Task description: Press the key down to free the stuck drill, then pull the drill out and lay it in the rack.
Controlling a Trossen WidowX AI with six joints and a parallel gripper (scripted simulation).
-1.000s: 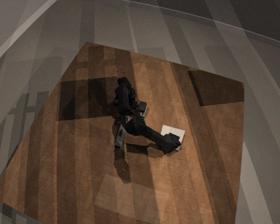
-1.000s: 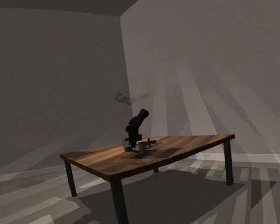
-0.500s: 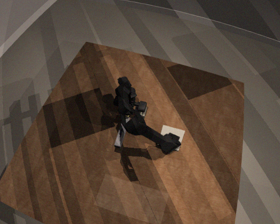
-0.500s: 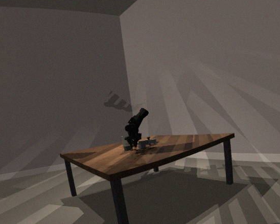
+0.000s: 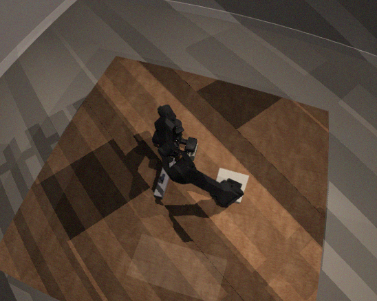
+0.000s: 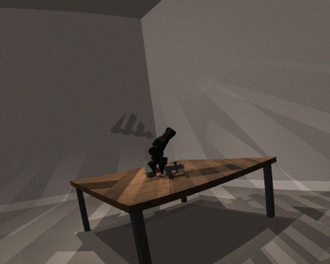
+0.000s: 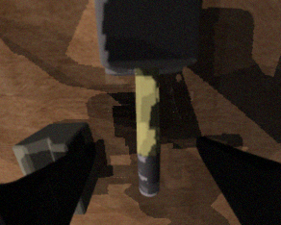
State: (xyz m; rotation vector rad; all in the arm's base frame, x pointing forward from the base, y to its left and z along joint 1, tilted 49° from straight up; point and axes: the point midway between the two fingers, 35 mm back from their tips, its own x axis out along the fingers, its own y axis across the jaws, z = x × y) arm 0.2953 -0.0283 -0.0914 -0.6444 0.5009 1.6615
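Right now the drill is 50 mm to the left of my gripper tip, 30 mm above it and 10 mm behind it. From my gripper tip the other things lie so: dark key: 170 mm to the left, 30 mm above, 20 mm behind; grey drill block: 140 mm to the left, 20 mm behind, 20 mm above; rack: 70 mm behind, 30 mm to the right.
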